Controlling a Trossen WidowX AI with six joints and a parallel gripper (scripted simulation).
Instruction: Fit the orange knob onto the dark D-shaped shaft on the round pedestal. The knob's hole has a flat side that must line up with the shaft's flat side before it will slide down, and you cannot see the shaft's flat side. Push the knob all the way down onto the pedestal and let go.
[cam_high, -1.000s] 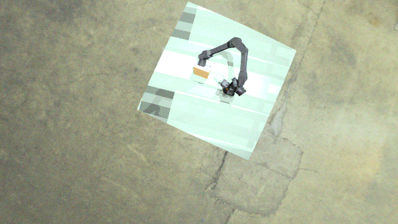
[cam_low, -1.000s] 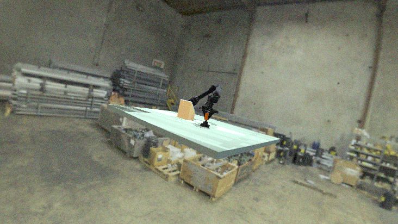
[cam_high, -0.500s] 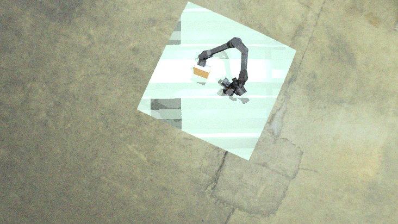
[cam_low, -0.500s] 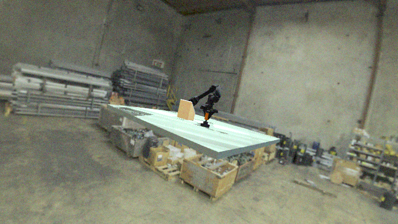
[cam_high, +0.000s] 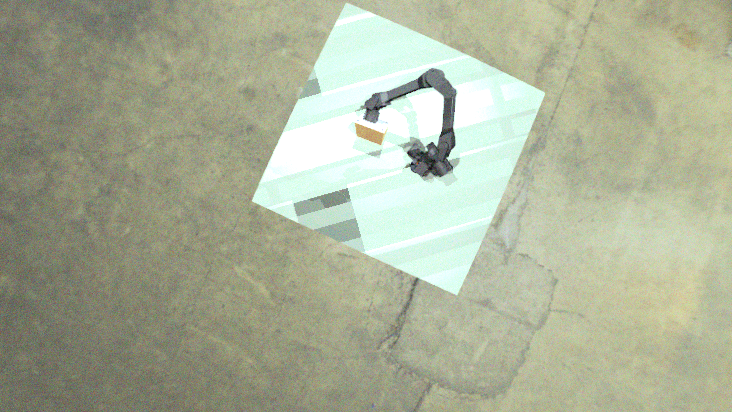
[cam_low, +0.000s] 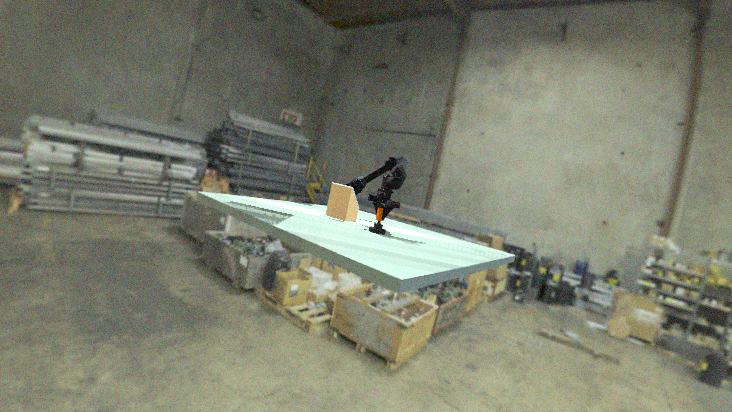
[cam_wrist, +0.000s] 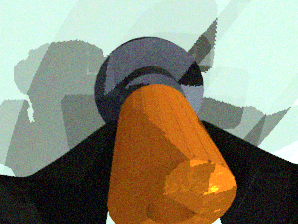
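My gripper tip is now 2 cm below the orange knob. From my gripper tip the other things lie so: round pedestal (4 cm below).
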